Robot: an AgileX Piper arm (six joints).
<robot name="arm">
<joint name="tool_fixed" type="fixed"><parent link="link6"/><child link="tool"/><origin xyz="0 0 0" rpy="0 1.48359 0"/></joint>
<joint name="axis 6" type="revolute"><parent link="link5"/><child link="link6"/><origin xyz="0.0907 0 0.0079"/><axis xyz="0.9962 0 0.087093"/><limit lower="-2.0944" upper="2.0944"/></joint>
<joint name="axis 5" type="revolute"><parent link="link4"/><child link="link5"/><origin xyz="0 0 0"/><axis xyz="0 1 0"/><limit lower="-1.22" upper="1.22"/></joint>
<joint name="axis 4" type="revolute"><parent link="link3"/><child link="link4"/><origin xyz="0.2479 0 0.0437"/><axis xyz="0.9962 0 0.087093"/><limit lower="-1.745" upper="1.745"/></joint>
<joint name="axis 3" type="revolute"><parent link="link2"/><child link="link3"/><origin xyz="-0.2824 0 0.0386"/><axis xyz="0 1 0"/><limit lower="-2.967" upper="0"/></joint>
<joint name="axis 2" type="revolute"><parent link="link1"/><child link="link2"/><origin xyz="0 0 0"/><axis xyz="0 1 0"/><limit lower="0" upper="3.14"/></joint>
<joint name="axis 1" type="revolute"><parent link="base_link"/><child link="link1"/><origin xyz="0 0 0.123"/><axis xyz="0 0 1"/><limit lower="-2.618" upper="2.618"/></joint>
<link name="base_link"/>
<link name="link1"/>
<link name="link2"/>
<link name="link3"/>
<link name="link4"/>
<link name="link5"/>
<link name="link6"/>
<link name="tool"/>
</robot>
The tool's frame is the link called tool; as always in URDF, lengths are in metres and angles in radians.
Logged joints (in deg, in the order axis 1, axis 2, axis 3, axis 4, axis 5, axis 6), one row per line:
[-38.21, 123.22, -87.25, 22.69, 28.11, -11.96]
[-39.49, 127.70, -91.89, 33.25, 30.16, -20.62]
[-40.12, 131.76, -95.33, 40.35, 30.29, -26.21]
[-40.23, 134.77, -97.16, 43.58, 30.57, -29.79]
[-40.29, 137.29, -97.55, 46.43, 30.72, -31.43]
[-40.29, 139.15, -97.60, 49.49, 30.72, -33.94]
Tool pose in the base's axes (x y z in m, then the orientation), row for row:
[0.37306, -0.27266, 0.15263, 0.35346, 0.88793, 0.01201, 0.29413]
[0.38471, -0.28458, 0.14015, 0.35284, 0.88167, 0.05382, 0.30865]
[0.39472, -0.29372, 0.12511, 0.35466, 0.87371, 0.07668, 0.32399]
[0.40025, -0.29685, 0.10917, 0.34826, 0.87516, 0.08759, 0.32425]
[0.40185, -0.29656, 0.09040, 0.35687, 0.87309, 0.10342, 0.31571]
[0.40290, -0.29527, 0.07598, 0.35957, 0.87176, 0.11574, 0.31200]
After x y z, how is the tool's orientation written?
As a quaternion, x y z w.
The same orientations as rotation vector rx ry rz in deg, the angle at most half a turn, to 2 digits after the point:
[53.92, 135.44, 1.83]
[53.43, 133.52, 8.15]
[53.30, 131.32, 11.52]
[52.34, 131.52, 13.16]
[53.86, 131.76, 15.61]
[54.36, 131.80, 17.50]

